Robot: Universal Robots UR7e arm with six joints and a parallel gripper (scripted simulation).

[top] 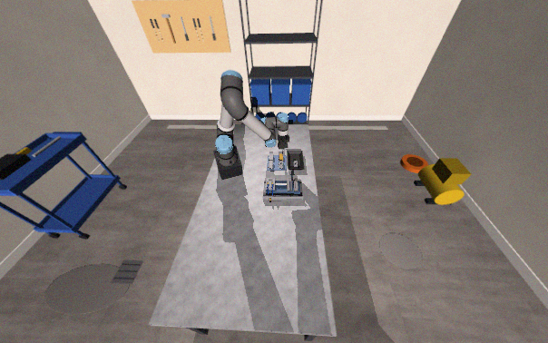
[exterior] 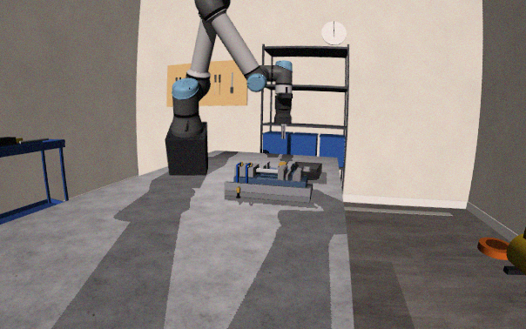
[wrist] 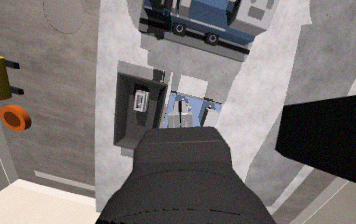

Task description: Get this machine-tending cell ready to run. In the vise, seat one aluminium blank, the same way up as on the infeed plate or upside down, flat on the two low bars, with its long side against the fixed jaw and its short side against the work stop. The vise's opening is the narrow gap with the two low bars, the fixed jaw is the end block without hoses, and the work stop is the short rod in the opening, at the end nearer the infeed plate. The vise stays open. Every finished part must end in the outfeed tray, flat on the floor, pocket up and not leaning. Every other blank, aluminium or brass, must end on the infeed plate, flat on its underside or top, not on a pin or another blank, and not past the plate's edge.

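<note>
Now: the brass blank 17 cm below my hand, 15 cm to the left of it and 3 cm behind it. Also, from my hand: vise: 22 cm to the right, 16 cm below, 2 cm ahead.
</note>
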